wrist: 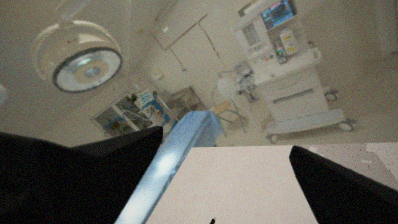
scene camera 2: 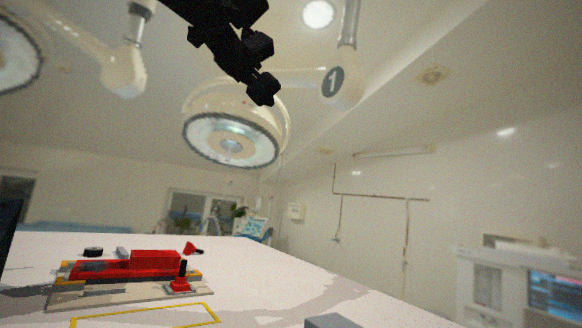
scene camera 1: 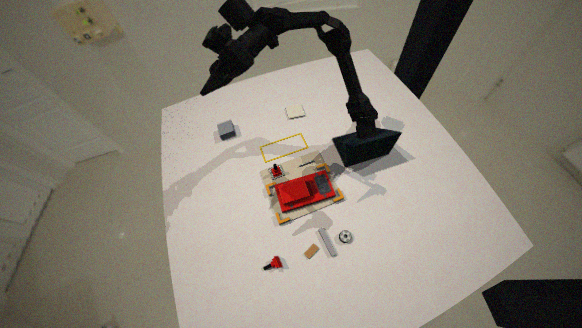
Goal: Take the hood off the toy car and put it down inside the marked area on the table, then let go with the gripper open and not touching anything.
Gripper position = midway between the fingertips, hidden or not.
My gripper (scene camera 2: 261, 94) is open, with nothing in its grasp. I also see a red toy car body (scene camera 2: 109, 271) and a red hood (scene camera 2: 139, 259).
My gripper is seen too in the wrist view (wrist: 225, 141) and in scene camera 1 (scene camera 1: 203, 92). The wrist view misses the red toy car body: it is out of frame. The wrist view does not show the red hood: it is out of frame.
